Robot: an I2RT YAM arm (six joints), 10 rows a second.
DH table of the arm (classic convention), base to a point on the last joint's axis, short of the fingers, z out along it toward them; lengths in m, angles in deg. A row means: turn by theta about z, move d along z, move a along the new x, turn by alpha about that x. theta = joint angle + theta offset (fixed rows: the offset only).
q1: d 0.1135; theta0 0; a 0.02; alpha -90
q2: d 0; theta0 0; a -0.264; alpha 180
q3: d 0; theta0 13.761; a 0.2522; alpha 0
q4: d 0; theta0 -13.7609; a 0.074; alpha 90
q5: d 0; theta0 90; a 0; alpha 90
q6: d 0.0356; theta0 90; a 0; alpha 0
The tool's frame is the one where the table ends.
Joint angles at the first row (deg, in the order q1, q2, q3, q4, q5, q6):
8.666, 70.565, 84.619, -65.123, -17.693, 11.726
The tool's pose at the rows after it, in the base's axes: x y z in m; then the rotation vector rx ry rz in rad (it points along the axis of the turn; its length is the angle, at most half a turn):
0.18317 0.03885 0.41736 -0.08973 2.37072 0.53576
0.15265 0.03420 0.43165 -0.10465 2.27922 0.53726
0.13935 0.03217 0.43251 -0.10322 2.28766 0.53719
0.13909 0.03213 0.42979 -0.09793 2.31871 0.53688
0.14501 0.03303 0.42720 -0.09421 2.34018 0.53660
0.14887 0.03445 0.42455 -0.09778 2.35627 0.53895
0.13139 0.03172 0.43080 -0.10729 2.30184 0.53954
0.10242 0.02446 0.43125 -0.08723 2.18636 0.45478
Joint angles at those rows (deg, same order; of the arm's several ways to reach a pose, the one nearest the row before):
8.666, 63.723, 84.618, -65.865, -17.671, 11.705
8.667, 58.127, 84.618, -66.237, -17.671, 11.749
8.666, 56.228, 84.620, -68.621, -17.672, 11.748
8.666, 56.512, 84.619, -70.106, -17.672, 11.748
8.665, 57.626, 84.619, -70.215, -17.673, 11.747
8.974, 58.302, 84.377, -70.192, -17.670, 11.750
8.992, 55.025, 84.203, -70.193, -17.651, 11.747
8.971, 47.746, 80.730, -67.353, -13.301, 11.441

